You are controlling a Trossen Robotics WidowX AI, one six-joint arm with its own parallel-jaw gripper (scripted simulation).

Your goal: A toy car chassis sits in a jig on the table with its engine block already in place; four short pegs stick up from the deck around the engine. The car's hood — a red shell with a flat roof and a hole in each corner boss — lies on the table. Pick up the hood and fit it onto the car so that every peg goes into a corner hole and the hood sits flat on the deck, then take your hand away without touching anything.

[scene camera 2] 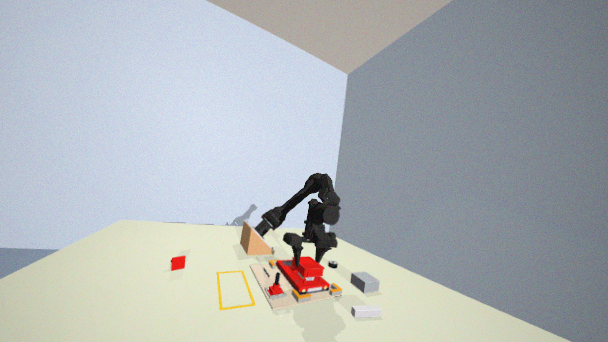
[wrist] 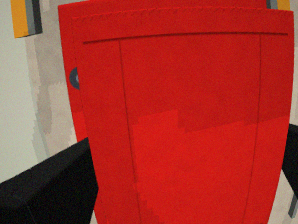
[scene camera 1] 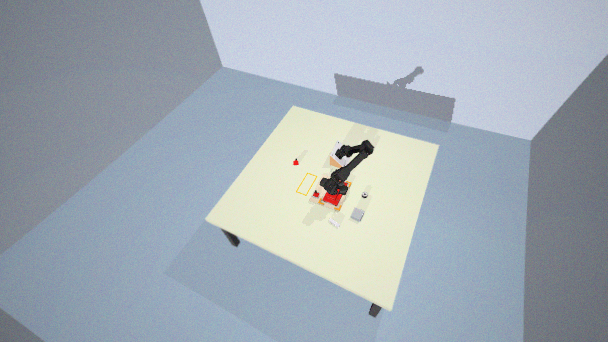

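Red hood, carried by my gripper. My gripper also visible in the wrist view.
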